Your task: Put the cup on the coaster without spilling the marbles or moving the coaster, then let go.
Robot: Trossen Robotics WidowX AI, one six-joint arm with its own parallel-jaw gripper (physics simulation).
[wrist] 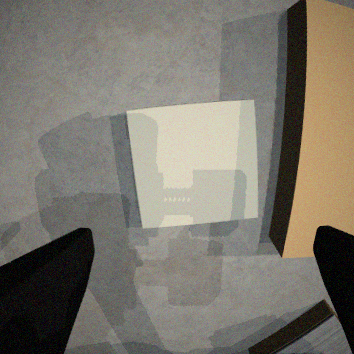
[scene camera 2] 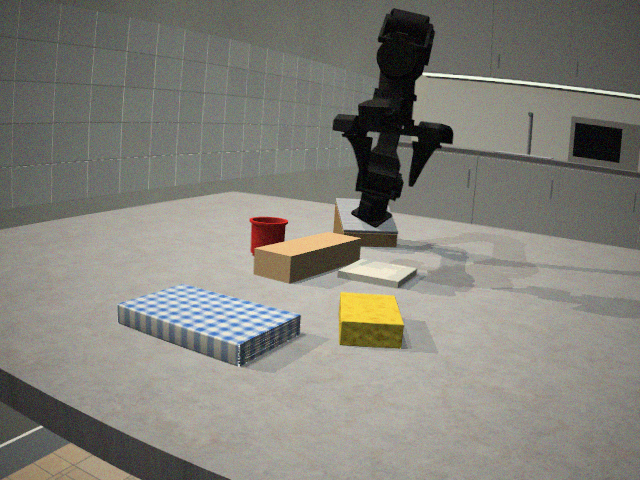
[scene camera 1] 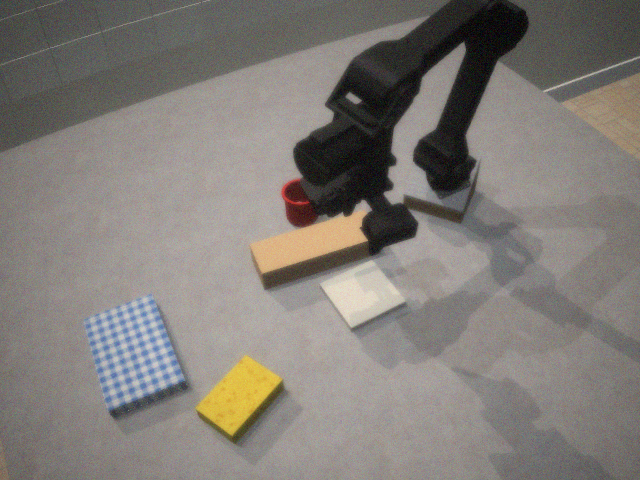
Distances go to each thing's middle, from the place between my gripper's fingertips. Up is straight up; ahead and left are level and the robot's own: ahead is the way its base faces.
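My gripper is 1 cm to the left of the pale square coaster (scene camera 1: 363, 294), 1 cm past it and 15 cm above it. Counting from my hand, I find the long wooden block (scene camera 1: 307, 251) 11 cm to the right, 4 cm ahead and 13 cm below, whereas the red cup (scene camera 1: 302, 214) is 21 cm to the right, 4 cm ahead and 12 cm below. The yellow sponge (scene camera 1: 243, 395) is 22 cm ahead of my hand, 13 cm to the left of it and 14 cm below it.
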